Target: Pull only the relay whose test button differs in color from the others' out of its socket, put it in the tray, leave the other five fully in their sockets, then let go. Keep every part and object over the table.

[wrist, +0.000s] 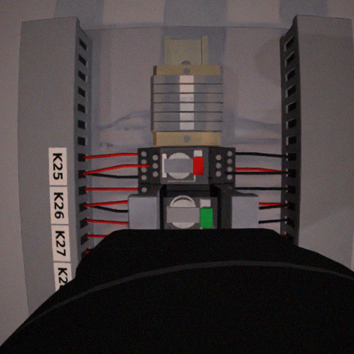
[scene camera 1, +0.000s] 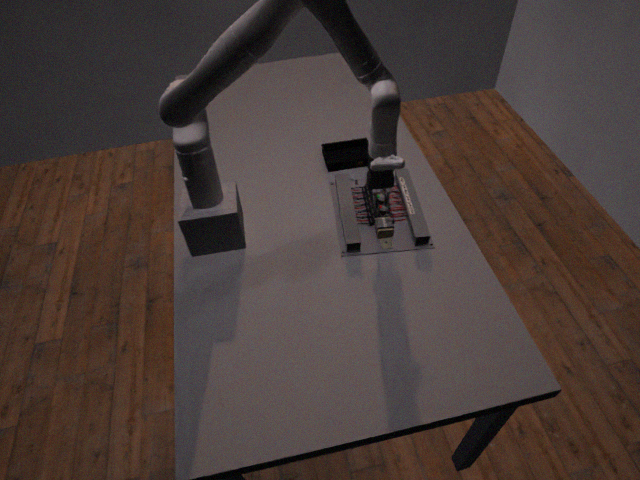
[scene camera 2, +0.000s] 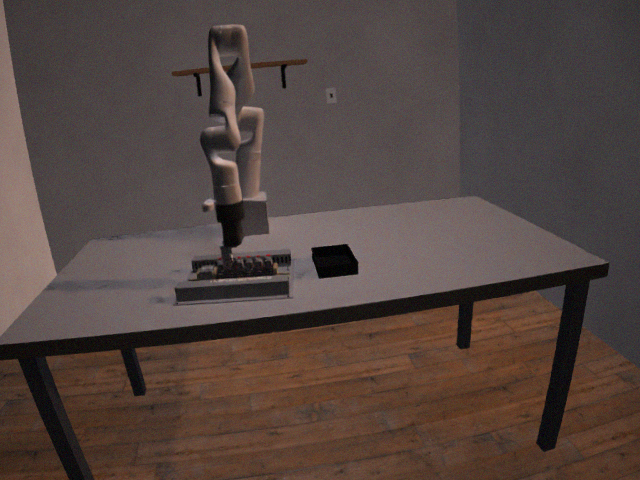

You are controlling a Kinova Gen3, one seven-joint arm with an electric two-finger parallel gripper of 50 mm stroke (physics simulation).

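Places are measured from the arm's base along level axes (x ahead, y left, z up), in centimetres.
Where they show: gripper, between the fingertips: (scene camera 1: 380,205) (scene camera 2: 228,264); arm's base, origin of its link: (scene camera 1: 207,199) (scene camera 2: 246,195).
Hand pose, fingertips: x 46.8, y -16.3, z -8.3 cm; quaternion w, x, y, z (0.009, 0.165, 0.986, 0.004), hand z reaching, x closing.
Observation:
Things, the pixels of their centre, and the offset from my fingertips. Level surfaces: height alone.
- relay with the green test button, middle of its body: (scene camera 1: 380,201) dz +1.4, dx +0.1, dy +0.3 cm
- black tray, middle of its body: (scene camera 2: 333,260) (scene camera 1: 347,154) dz -3.4, dx +4.1, dy +30.1 cm
- panel, middle of its body: (scene camera 2: 237,279) (scene camera 1: 378,211) dz -4.7, dx +0.7, dy +1.9 cm
- table, height of its surface: dz -5.2 cm
The relay with the green test button (wrist: 182,215) (scene camera 1: 381,197) sits beside K26, between the two grey fingertips of my gripper (wrist: 187,201) (scene camera 2: 226,252). The gripper is shut on it and holds it upright, raised slightly above its neighbours. Its lower end and socket are hidden, so I cannot tell whether its pins are clear. The red-button relay (wrist: 175,166) at K25 sits in its socket. More relays with red buttons (scene camera 2: 258,261) stand in the row in the second scene view; my gripper's dark body hides them in the wrist view. The black tray (scene camera 1: 347,166) (scene camera 2: 336,273) stands beside the panel.
Grey wire ducts (wrist: 50,100) (wrist: 322,125) run along both sides of the relay row, with red and black wires between. A grey terminal block (wrist: 167,102) stands at the row's end. The panel (scene camera 1: 366,243) lies on the table (scene camera 1: 310,335).

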